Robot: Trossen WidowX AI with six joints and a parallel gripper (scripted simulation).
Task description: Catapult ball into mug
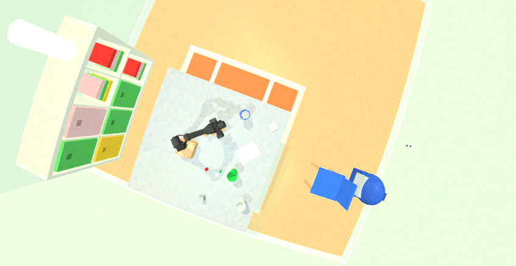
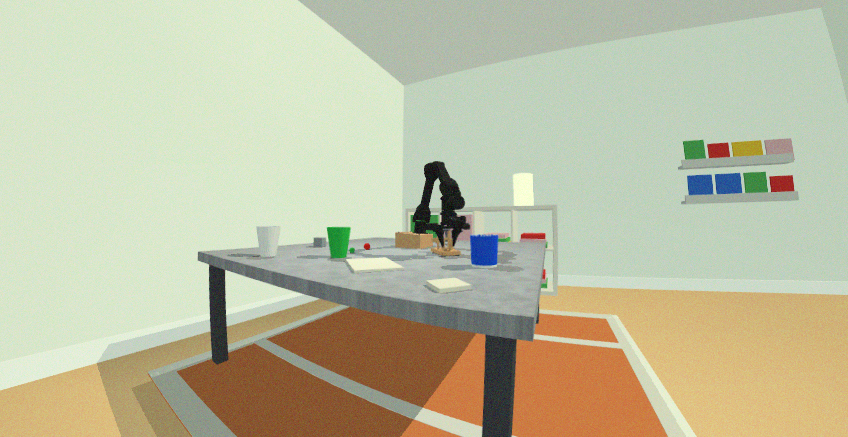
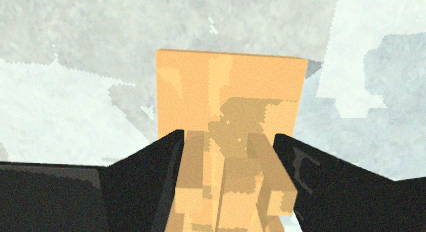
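The red ball is 41 cm to the right of my gripper tip, 10 cm ahead of it and 2 cm below it. The rest, counted from my gripper tip: wooden catapult (5 cm to the right, 5 cm behind, 2 cm above); then blue mug (23 cm to the left, 15 cm ahead, 1 cm below); then large white pad (36 cm ahead, 7 cm to the right, 3 cm below).
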